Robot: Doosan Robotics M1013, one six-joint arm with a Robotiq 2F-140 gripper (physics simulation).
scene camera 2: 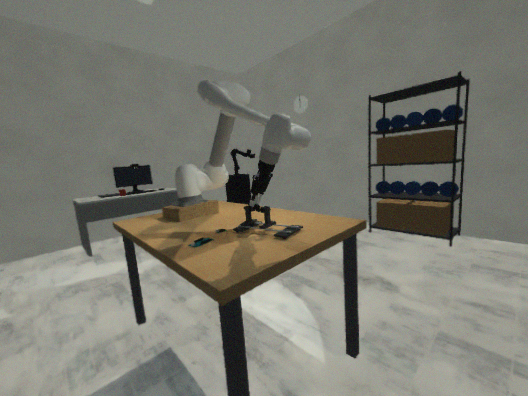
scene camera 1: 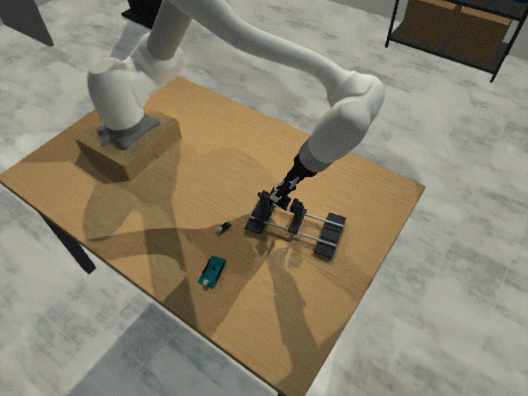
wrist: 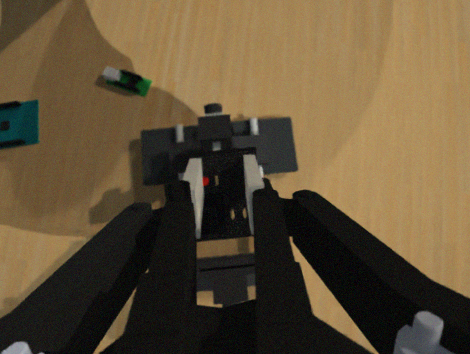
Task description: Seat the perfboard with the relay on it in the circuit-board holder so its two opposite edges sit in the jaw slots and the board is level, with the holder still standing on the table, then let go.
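Seen in the pictures: gripper, fingertip midpoint: (scene camera 2: 253, 205) (scene camera 1: 275, 195) (wrist: 223, 174); arm's base, link origin: (scene camera 2: 191, 203) (scene camera 1: 128, 127).
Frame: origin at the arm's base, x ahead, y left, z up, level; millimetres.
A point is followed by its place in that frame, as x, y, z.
Observation:
The perfboard (wrist: 225, 223) {705, 68, 43} is a dark board with a small red part and a few light spots. My gripper (scene camera 1: 276, 196) {671, 60, 44} (scene camera 2: 255, 202) {671, 60, 44} (wrist: 223, 174) {671, 60, 44} is shut on two sides of it, light pads against it. The black circuit-board holder (scene camera 1: 331, 235) {865, 108, -61} (scene camera 2: 288, 231) {892, 77, -54} (wrist: 280, 145) {612, 109, -62} stands on the table, with two upright jaws and two metal rods. In the wrist view the board's far edge is at the far jaw (wrist: 214, 128); wood shows between its near edge and the near jaw (wrist: 226, 277). Whether either edge is in a slot, and whether the board is level, I cannot tell.
A small green board (scene camera 1: 224, 228) {571, -84, -69} (wrist: 128, 82) {566, -76, -74} and a larger teal board (scene camera 1: 213, 271) {649, -220, -76} (scene camera 2: 201, 242) {674, -232, -68} (wrist: 21, 122) {635, -192, -76} lie on the wooden table (scene camera 1: 210, 165) {330, 99, -78} (scene camera 2: 225, 270) {973, -284, -78} beside the holder. The arm's wooden base block (scene camera 1: 127, 160) {138, -117, 3} (scene camera 2: 190, 211) {145, -67, -27} stands at the table's other end.

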